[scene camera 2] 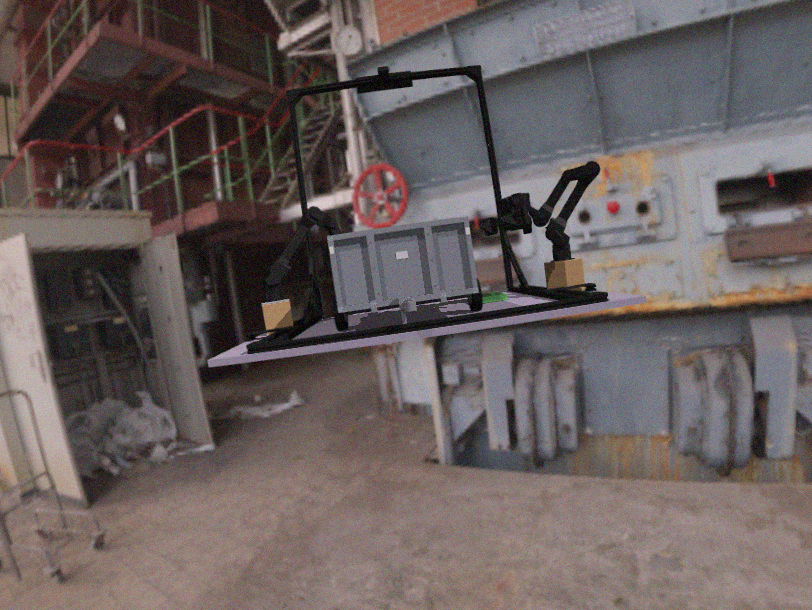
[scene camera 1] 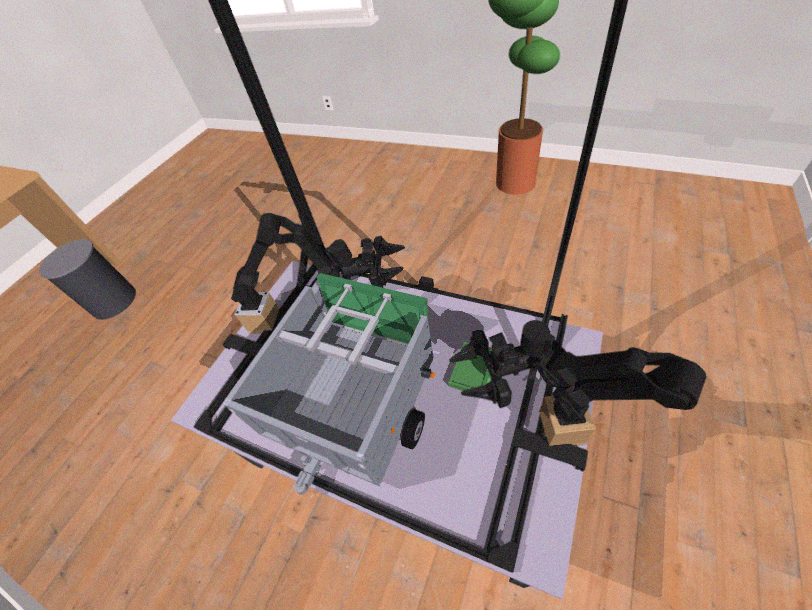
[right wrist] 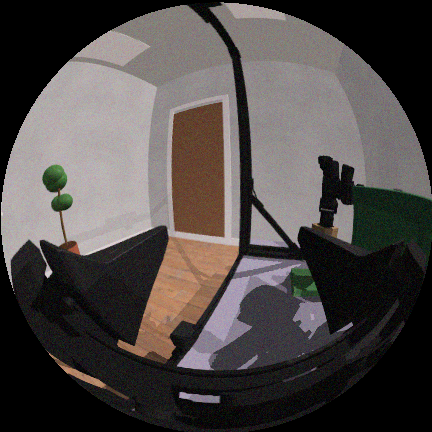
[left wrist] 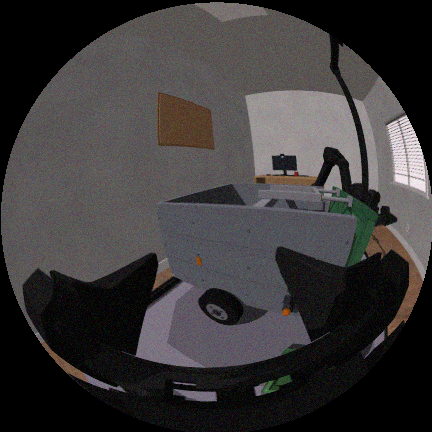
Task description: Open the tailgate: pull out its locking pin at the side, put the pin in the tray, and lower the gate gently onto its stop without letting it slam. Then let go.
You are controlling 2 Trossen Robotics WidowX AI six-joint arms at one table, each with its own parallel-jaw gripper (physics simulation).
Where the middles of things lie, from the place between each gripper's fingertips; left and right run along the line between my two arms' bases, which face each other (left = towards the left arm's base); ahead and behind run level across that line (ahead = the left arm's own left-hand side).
Right now my right hand is 17 cm short of the green tray [scene camera 1: 472, 373], 29 cm to the right of it and 23 cm above it. The rest, counted from my right hand: grey truck bed [scene camera 1: 344, 398] (42 cm ahead, 1 cm to the right, 10 cm below).
Right now the green tray is 180 mm behind my left hand, 10 mm to the right of it and 270 mm below it. Also, from my left hand: grey truck bed (80 mm ahead, 310 mm to the right, 130 mm below).
